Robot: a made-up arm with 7 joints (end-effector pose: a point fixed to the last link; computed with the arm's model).
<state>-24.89 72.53 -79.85 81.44 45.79 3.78 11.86</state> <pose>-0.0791 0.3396 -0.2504 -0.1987 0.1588 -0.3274 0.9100</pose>
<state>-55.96 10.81 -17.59 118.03 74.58 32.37 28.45</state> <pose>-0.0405 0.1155 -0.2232 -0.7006 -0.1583 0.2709 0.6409</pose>
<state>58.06 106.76 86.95 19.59 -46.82 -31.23 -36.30</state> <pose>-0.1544 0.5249 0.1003 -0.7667 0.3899 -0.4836 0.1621</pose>
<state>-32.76 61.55 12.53 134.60 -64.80 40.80 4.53</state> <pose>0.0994 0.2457 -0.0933 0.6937 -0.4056 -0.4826 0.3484</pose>
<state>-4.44 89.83 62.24 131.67 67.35 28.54 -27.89</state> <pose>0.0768 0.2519 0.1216 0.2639 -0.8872 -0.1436 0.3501</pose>
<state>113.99 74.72 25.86 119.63 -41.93 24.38 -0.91</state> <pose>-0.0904 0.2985 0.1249 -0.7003 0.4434 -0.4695 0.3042</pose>
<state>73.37 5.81 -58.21 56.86 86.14 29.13 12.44</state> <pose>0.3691 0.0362 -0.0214 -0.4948 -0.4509 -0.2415 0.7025</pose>
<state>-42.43 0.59 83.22 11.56 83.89 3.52 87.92</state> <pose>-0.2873 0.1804 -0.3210 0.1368 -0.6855 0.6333 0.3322</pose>
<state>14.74 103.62 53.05 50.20 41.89 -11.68 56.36</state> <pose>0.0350 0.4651 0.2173 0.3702 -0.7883 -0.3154 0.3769</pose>
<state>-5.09 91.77 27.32 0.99 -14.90 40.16 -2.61</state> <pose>0.0043 0.5724 0.0146 0.6767 0.1949 0.2776 0.6535</pose>
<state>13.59 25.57 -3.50 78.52 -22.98 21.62 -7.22</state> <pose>0.2440 0.2483 -0.2065 0.3990 -0.5303 -0.1813 0.7257</pose>
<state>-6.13 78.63 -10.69 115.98 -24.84 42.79 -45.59</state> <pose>0.1627 0.2859 -0.0805 0.7439 -0.5298 -0.3185 0.2540</pose>
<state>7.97 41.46 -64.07 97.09 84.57 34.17 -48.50</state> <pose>0.1214 0.1532 -0.2634 -0.0232 -0.0774 -0.1009 0.9916</pose>
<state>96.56 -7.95 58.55 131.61 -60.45 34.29 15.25</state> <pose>0.1206 0.2437 0.0896 0.2678 -0.7222 0.6073 0.1948</pose>
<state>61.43 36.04 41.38 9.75 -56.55 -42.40 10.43</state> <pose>0.3076 0.4094 -0.1396 0.3327 -0.7210 -0.1459 0.5901</pose>
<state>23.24 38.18 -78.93 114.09 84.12 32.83 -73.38</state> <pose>0.1239 0.1028 -0.2029 0.0508 -0.2266 -0.2056 0.9507</pose>
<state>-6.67 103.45 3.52 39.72 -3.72 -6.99 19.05</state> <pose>0.1336 0.5157 0.0833 0.6112 -0.1487 -0.3846 0.6756</pose>
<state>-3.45 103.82 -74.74 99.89 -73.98 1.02 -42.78</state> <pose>0.0422 0.3844 -0.1309 0.1450 -0.3416 -0.9265 0.0617</pose>
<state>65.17 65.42 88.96 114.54 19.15 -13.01 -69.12</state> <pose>-0.0823 0.3580 0.0416 -0.1389 0.3843 -0.5676 0.7147</pose>
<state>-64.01 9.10 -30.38 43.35 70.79 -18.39 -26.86</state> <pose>-0.2989 0.1320 -0.2728 0.2498 0.1895 0.3336 0.8890</pose>
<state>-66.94 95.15 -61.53 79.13 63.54 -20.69 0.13</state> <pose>-0.0942 0.4300 -0.1383 -0.0095 0.1769 -0.2796 0.9436</pose>
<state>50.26 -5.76 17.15 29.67 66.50 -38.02 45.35</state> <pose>0.3740 0.1245 -0.1923 -0.3395 -0.8367 0.3403 0.2626</pose>
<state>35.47 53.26 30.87 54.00 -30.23 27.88 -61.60</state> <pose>0.1953 0.4704 -0.0432 0.8619 -0.2524 0.3515 0.2642</pose>
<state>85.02 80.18 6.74 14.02 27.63 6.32 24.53</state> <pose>0.0716 0.5616 0.0403 0.2189 -0.7824 0.3697 0.4508</pose>
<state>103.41 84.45 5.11 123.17 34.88 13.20 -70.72</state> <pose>-0.0384 0.2750 0.1562 -0.2643 0.7757 -0.3991 0.4113</pose>
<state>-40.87 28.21 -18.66 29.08 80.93 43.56 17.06</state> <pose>-0.1790 0.3053 -0.3426 -0.1158 0.2944 0.4953 0.8091</pose>
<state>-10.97 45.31 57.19 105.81 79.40 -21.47 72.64</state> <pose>0.0945 0.3821 -0.0412 -0.1001 -0.9041 -0.3883 0.1474</pose>
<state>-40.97 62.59 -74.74 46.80 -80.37 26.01 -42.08</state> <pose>-0.1640 0.4074 -0.2453 0.0149 -0.1712 -0.9832 0.0614</pose>
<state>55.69 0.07 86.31 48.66 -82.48 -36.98 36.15</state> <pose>0.3104 0.2826 -0.2005 0.1944 -0.6825 -0.1210 0.6940</pose>
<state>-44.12 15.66 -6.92 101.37 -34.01 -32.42 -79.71</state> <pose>-0.0064 0.1708 -0.2762 0.4097 -0.7672 0.1012 0.4829</pose>
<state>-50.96 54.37 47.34 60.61 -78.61 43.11 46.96</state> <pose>-0.0027 0.4834 -0.1488 0.5203 0.4427 -0.2050 0.7009</pose>
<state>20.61 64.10 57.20 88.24 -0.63 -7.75 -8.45</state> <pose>0.0846 0.4316 0.0718 0.6320 -0.7587 0.0908 0.1294</pose>
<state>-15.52 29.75 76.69 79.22 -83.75 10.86 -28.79</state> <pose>0.0019 0.4358 -0.1563 0.9219 0.0150 -0.1136 0.3701</pose>
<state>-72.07 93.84 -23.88 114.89 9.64 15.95 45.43</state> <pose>-0.0077 0.3030 -0.1707 -0.3786 0.2712 -0.6082 0.6428</pose>
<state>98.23 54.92 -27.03 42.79 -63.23 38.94 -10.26</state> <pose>0.2498 0.4174 0.1541 0.8790 -0.2551 0.1268 0.3824</pose>
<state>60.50 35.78 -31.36 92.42 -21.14 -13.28 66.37</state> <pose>0.2973 0.1931 0.0209 0.1977 -0.4732 -0.8083 0.2893</pose>
